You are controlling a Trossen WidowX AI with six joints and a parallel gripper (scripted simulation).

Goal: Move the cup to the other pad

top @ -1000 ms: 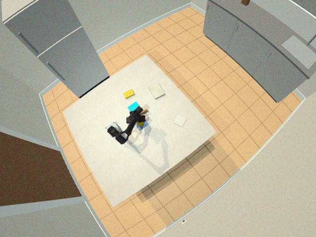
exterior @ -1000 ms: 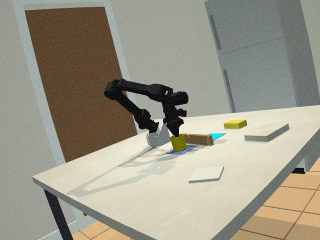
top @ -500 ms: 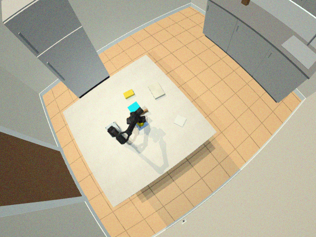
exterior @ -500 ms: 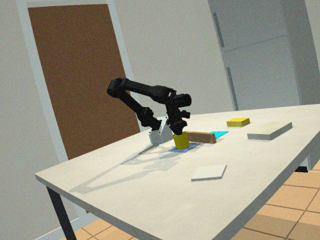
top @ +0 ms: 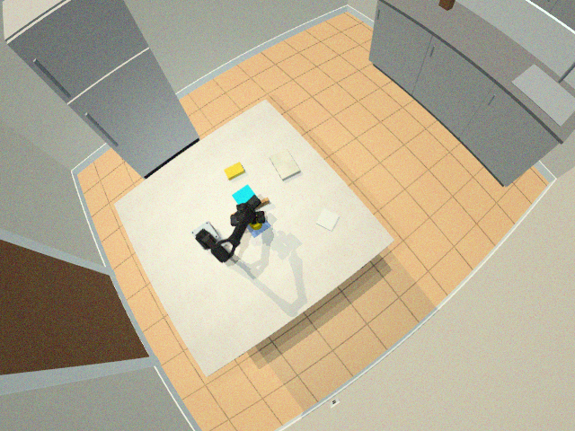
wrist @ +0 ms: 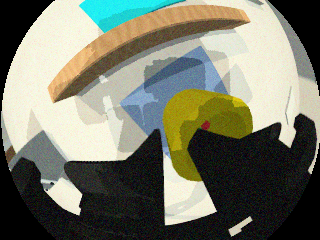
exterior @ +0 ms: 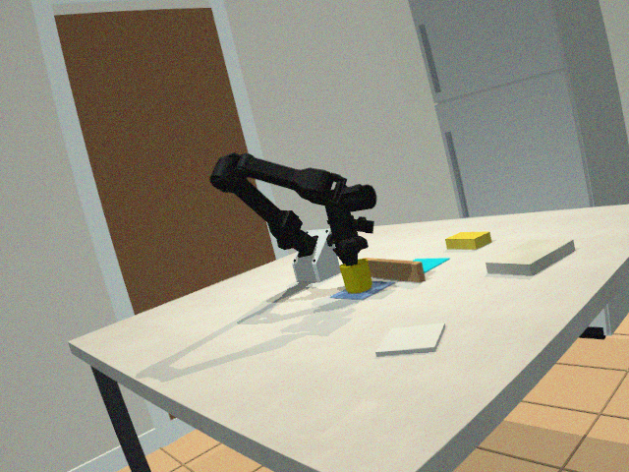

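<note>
My gripper tip is 3 cm short of the blue pad, 1 cm to the left of it and 5 cm above it. Round my gripper tip: yellow cup 2 cm ahead, 2 cm to the right; then cyan pad 8 cm ahead, 17 cm to the left, 5 cm below; then wooden bar 5 cm ahead, 8 cm to the left, 2 cm below.
</note>
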